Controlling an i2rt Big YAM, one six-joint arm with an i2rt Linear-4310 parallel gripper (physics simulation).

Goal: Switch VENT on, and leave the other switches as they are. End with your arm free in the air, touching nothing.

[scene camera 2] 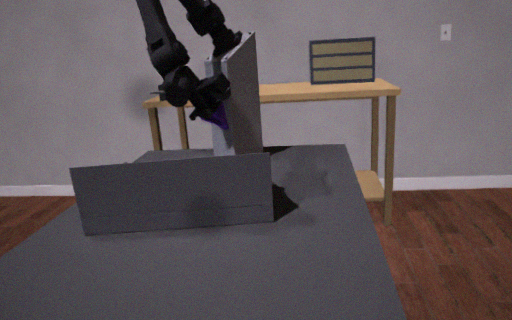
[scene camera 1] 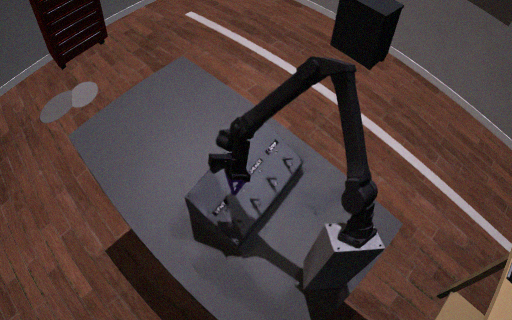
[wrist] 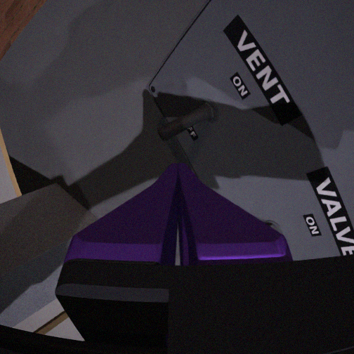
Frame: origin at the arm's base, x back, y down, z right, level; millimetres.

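Seen in the pictures: gripper, fingertip midpoint: (scene camera 2: 227, 128) (scene camera 1: 234, 194); arm's base, origin of the base link: (scene camera 2: 228, 45) (scene camera 1: 357, 236).
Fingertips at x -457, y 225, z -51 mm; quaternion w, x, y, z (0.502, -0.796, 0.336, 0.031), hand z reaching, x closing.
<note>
Offsets run from my fingertips to a thing's middle. "spot": to the spot under its first point. Level surfaces: height alone.
The grey switch console @[dx -66, dy +155, dz +135 mm] (scene camera 1: 204, 192) (scene camera 2: 175, 195) stands on the grey table. In the wrist view the VENT lever (wrist: 185, 122) leans to its OFF side, partly covering the OFF mark; the ON mark (wrist: 239, 86) lies between it and the VENT label @[dx -34, dy +92, dz -42 mm] (wrist: 262, 70) (scene camera 1: 220, 208). In scene camera 1 the VENT lever is in shadow and hard to make out. The VALVE lever (scene camera 1: 256, 204), BRAKE lever (scene camera 1: 272, 183) and LAMP lever @[spot: dx +14, dy +142, dz +335 mm] (scene camera 1: 290, 163) point away from their labels. My gripper (scene camera 1: 235, 191) (scene camera 2: 226, 127) (wrist: 177, 175) is shut and empty, purple tips above the console, apart from the VENT lever in the wrist view.
The arm's pedestal (scene camera 1: 320, 255) (scene camera 2: 247, 100) stands on the table @[dy +221 mm] (scene camera 1: 165, 100) (scene camera 2: 200, 280), on the levers' side of the console. The BRAKE label @[dx -64, dy +92, dz +196 mm] (scene camera 1: 255, 166) and LAMP label @[dx -79, dy +92, dz +315 mm] (scene camera 1: 272, 146) are farther along the panel. A wooden bench (scene camera 2: 330, 91) stands against the wall.
</note>
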